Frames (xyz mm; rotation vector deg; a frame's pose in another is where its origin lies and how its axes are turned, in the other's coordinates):
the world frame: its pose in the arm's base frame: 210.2 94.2 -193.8 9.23 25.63 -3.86
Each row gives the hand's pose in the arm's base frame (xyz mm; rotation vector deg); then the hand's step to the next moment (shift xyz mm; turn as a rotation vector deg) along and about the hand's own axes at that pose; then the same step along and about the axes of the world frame.
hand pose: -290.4 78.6 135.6 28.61 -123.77 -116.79
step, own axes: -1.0 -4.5 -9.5 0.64 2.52 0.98
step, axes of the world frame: 6.0 -8.7 0.3 -2.19 0.99 1.39
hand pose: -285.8 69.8 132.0 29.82 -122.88 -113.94
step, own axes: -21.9 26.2 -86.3 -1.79 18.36 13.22
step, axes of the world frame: 28.7 -60.0 64.7 -12.86 15.48 10.48
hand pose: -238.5 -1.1 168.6 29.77 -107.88 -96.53
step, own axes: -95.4 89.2 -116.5 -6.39 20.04 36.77
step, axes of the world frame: 103.9 8.4 140.6 -23.40 35.27 1.76
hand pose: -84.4 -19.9 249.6 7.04 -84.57 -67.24
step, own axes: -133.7 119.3 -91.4 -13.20 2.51 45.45
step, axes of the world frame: 167.2 105.9 35.6 -29.35 32.63 -17.91
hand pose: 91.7 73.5 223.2 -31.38 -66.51 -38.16
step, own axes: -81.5 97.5 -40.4 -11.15 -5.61 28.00
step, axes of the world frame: 108.3 47.9 -61.3 -22.20 14.87 -15.03
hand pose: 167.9 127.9 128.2 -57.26 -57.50 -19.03
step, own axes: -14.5 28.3 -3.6 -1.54 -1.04 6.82
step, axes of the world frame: 23.1 6.6 -21.1 -5.01 4.21 -2.67
